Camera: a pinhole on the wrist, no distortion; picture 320 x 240 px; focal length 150.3 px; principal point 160.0 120.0 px. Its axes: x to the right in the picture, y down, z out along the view. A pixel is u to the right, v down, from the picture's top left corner.
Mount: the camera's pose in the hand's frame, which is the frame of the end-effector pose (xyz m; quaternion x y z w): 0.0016 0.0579 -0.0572 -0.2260 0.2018 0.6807 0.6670
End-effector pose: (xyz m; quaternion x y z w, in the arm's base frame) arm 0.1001 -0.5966 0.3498 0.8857 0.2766 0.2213 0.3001
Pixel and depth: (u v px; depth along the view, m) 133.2 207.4 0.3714
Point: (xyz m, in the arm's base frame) 0.1603 -0.9936 0.2356
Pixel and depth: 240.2 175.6 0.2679
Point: 0.1777 -0.9132 0.4834
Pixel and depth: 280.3 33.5 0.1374
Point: 0.2342 -0.7005 0.5211
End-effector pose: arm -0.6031 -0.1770 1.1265 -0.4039 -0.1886 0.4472 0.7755
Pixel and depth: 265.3 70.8 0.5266
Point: -0.9923 0.2085 0.6845
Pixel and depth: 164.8 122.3 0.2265
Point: -0.7945 -0.0763 1.0472
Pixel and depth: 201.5 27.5 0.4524
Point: -0.8586 0.2748 0.9169
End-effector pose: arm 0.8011 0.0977 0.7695 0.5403 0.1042 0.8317 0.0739
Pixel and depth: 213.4 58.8 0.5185
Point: 0.9611 -0.3289 1.1730
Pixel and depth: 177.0 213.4 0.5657
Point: 1.2750 -0.3685 0.6901
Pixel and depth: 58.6 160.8 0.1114
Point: 0.8833 0.0393 0.7862
